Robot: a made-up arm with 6 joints. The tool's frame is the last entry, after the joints.
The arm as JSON. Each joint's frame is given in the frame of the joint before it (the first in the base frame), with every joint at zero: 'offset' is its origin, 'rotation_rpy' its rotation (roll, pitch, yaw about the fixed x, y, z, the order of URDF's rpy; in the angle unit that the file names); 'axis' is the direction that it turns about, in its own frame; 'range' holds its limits. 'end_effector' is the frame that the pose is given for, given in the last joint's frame.
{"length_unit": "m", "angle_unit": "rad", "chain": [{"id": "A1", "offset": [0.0, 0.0, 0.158], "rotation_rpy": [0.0, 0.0, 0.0], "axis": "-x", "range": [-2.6, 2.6]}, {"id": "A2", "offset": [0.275, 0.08, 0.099], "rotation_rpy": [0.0, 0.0, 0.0], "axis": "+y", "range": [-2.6, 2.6]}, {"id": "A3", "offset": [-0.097, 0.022, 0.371], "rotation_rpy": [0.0, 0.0, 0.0], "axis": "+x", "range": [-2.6, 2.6]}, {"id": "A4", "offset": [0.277, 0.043, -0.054], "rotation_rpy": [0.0, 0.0, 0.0], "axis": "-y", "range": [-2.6, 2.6]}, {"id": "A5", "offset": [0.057, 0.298, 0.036], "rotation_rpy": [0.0, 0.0, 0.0], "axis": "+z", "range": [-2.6, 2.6]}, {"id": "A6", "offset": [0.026, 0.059, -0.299], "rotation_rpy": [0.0, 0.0, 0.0], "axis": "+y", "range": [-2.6, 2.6]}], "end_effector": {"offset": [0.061, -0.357, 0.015], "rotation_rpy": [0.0, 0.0, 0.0]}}
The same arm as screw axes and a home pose.
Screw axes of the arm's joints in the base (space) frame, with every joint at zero. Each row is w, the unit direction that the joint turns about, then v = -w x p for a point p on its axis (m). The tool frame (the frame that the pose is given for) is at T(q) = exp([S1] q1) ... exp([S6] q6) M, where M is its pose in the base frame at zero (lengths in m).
S1: w -1 0 0 v 0 -0.158 0
S2: w 0 1 0 v -0.257 0 0.275
S3: w 1 0 0 v 0 0.628 -0.102
S4: w 0 -1 0 v 0.574 0 -0.455
S5: w 0 0 1 v 0.443 -0.512 0
S6: w 0 1 0 v -0.311 0 0.538
M: xyz 0.599 0.145 0.326 (m) rpy 0 0 0 (deg, as in URDF)
Joint limits (deg, base to tool): -148.97..148.97 -148.97..148.97 -148.97..148.97 -148.97..148.97 -148.97..148.97 -148.97..148.97

